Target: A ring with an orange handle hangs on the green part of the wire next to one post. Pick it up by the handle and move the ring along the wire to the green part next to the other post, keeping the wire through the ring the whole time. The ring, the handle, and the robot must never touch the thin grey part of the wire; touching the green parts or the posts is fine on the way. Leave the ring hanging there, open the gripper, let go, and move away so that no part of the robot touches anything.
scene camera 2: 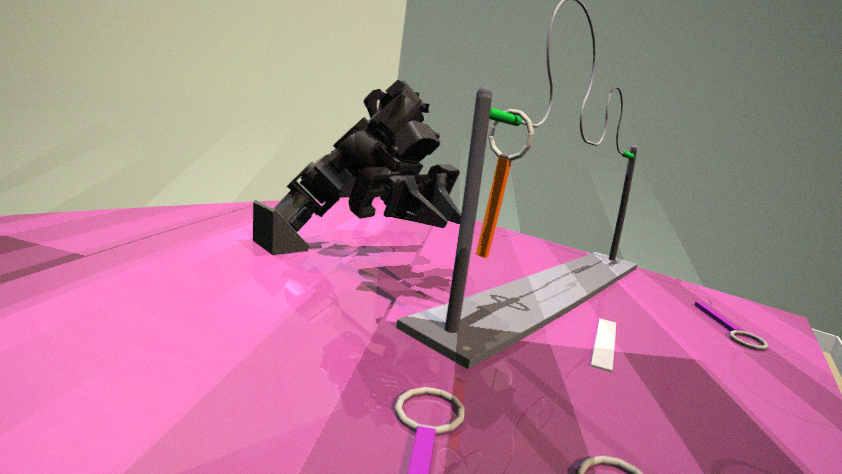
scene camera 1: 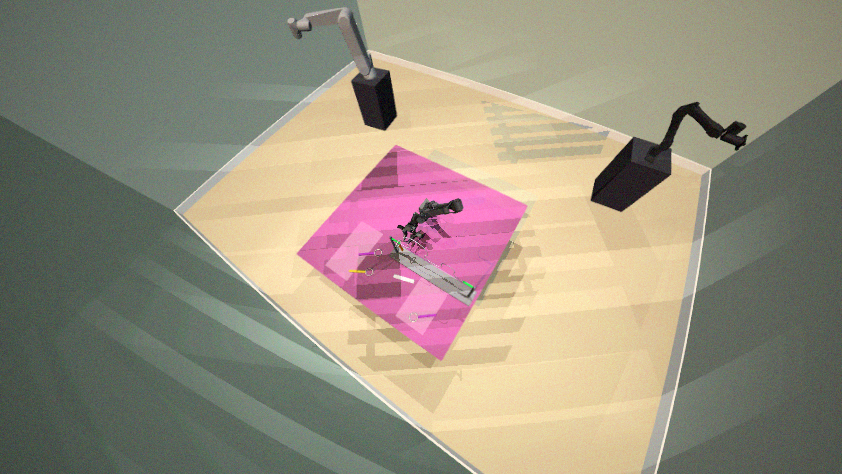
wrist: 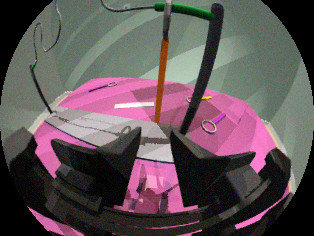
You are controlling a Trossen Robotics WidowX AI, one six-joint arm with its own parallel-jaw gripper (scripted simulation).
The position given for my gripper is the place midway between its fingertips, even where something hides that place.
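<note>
A ring point(scene camera 2: 503, 165) is there for me to see, and so is a white strip point(scene camera 2: 602, 358). My own gripper point(scene camera 2: 453, 223) is in sight as well, and I find the same gripper point(wrist: 156, 132) in the wrist view too.
</note>
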